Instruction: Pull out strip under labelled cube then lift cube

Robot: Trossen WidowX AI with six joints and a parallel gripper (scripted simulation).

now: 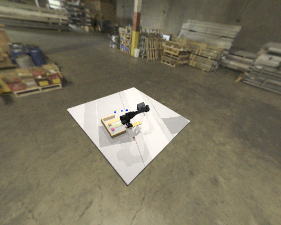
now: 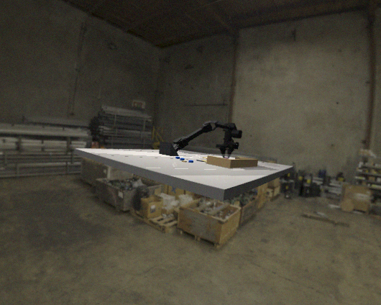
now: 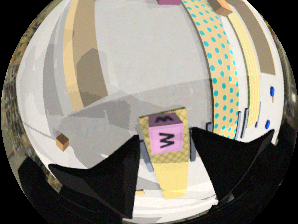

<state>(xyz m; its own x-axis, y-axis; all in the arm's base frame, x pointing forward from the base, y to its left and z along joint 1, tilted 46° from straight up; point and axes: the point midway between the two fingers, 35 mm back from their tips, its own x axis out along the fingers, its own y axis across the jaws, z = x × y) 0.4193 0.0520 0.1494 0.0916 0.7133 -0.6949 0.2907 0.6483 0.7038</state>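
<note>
Now: the purple cube 10 mm below my gripper tip. The rest, counted from my gripper tip: yellow checked strip: 100 mm behind, 30 mm below, 20 mm to the left; then small orange cube: 170 mm to the left, 30 mm ahead, 20 mm below.
</note>
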